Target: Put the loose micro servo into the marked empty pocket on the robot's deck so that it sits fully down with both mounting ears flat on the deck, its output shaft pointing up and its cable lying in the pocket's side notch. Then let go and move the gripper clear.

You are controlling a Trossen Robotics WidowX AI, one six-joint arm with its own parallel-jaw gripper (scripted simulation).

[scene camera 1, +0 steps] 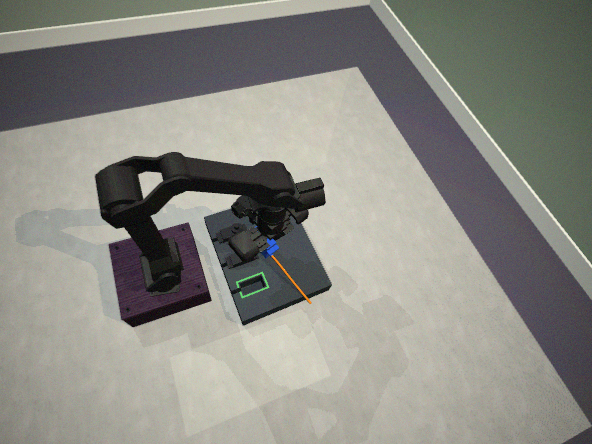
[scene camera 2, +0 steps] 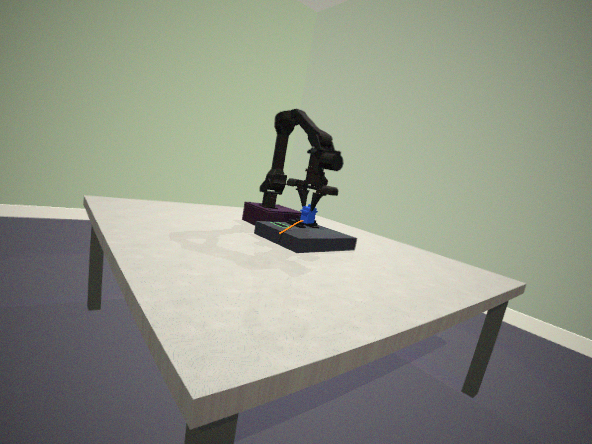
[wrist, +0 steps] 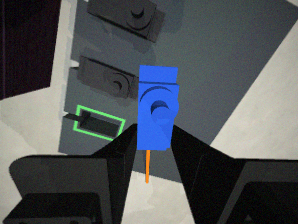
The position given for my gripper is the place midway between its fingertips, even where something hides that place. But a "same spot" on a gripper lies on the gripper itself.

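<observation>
My gripper: visible in scene camera 1, scene camera 2 (307,210), wrist view. Gripper (scene camera 1: 249,234), same spot as (wrist: 45,181). A deck (scene camera 1: 331,285), same spot as (scene camera 2: 299,240).
</observation>
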